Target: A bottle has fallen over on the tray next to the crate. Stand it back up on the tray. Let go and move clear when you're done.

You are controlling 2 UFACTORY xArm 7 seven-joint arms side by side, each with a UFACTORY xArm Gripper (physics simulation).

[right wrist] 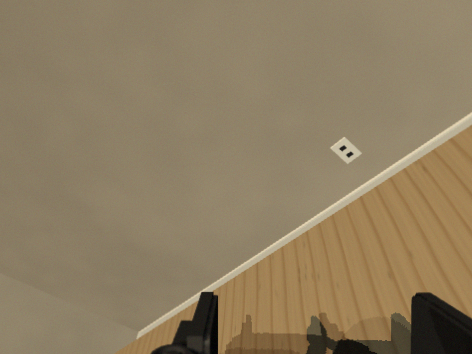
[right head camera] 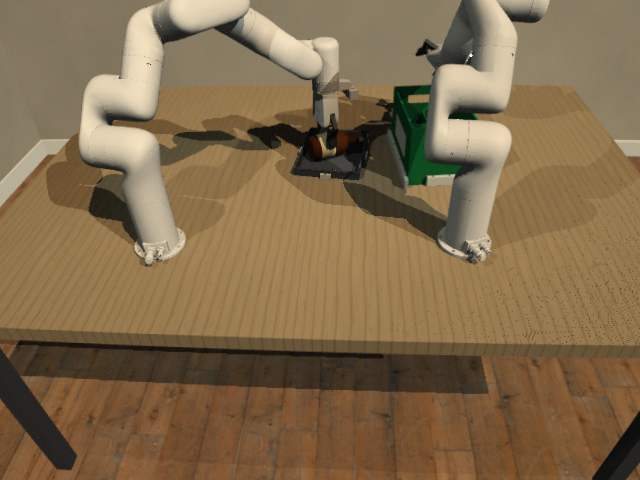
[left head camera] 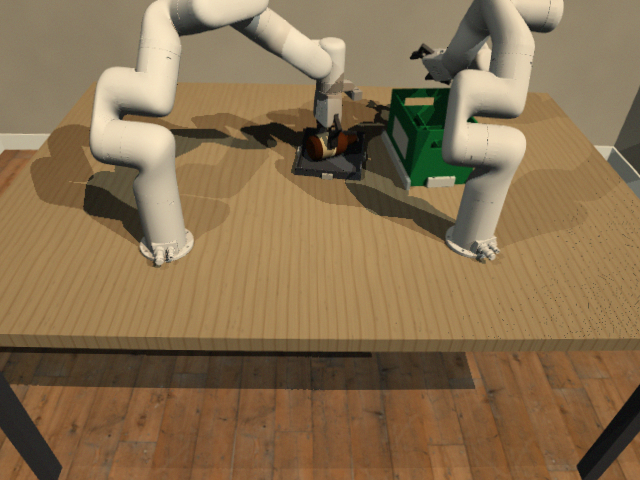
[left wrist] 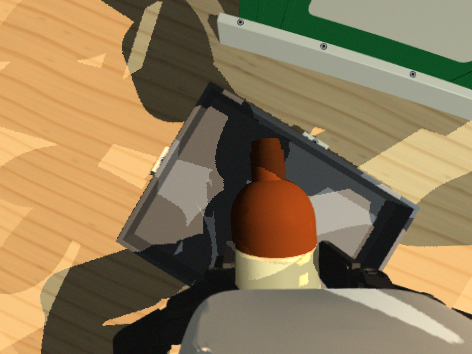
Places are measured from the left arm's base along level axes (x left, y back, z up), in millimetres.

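Where they show: left gripper, fingertip midpoint: [right head camera: 327,141] [left head camera: 326,141] [left wrist: 276,258]; right gripper, fingertip midpoint: [right wrist: 313,325] [right head camera: 426,62] [left head camera: 419,65]; left arm's base, link origin: [right head camera: 160,244] [left head camera: 167,244]; right arm's base, link origin: [right head camera: 463,241] [left head camera: 470,241].
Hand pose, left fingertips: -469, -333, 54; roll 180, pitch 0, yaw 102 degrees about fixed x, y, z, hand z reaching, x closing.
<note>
Each offset is from my left fingertips to the top centre of the thing, as dx, dy, dz. Level surfaces: height alone.
A brown bottle with a cream label @[-22, -6, +25] [left head camera: 314,148] [right head camera: 313,148] [left wrist: 273,220] lies on its side at the tray @[-18, -6, -29] [left head camera: 341,166] [right head camera: 338,165] [left wrist: 185,187], its neck pointing toward the crate side. My left gripper [left head camera: 327,139] [right head camera: 326,138] [left wrist: 276,258] points down over the bottle and is shut on its labelled body, one finger on each side. The underside of the bottle is hidden. My right gripper [left head camera: 419,66] [right wrist: 313,325] is open and empty, raised above and behind the crate; one of its fingers is hidden in the right head camera.
A green crate @[-298, +66, +121] [left head camera: 423,160] [right head camera: 415,155] [left wrist: 270,14] with a pale bottom rail stands right of the tray in the head views. The right arm [left head camera: 485,144] [right head camera: 467,144] partly hides it. The wooden table @[dz -54] [left head camera: 310,268] carries both arm bases.
</note>
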